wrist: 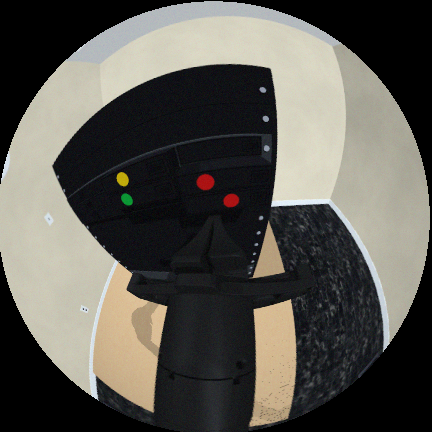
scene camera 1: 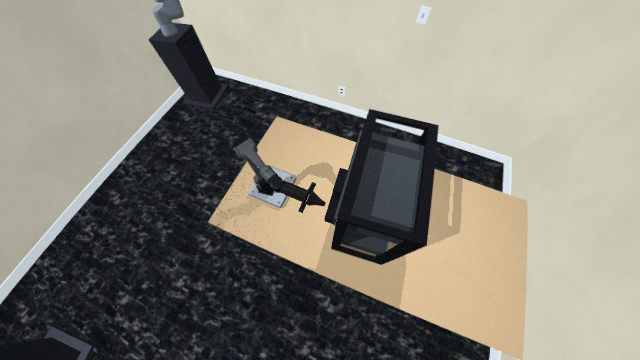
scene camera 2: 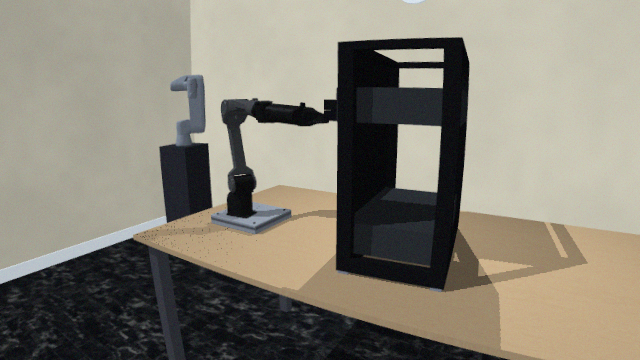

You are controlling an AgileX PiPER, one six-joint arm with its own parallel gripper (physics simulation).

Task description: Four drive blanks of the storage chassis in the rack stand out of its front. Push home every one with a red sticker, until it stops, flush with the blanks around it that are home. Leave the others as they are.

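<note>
The black rack (scene camera 1: 431, 185) (scene camera 2: 345, 150) stands on the table, with the storage chassis (scene camera 2: 400, 106) in its upper part. In the wrist view, an upper blank with a red sticker (wrist: 205, 182) and a lower blank with a red sticker (wrist: 231, 200) stand out on the right. A blank with a yellow sticker (wrist: 122, 179) and one with a green sticker (wrist: 127, 199) are on the left. My gripper (scene camera 1: 324, 203) (scene camera 2: 327, 118) (wrist: 215, 221) is shut and empty. Its tips are at or very near the lower red-stickered blank's front; contact is unclear.
The arm's base plate (scene camera 1: 272, 200) (scene camera 2: 255, 227) is on the wooden table (scene camera 1: 475, 280) (scene camera 2: 550, 300), in front of the rack. A dark pedestal (scene camera 1: 185, 70) (scene camera 2: 185, 180) with another grey arm stands beyond the table. Rows of light screw dots line the rack's front edges.
</note>
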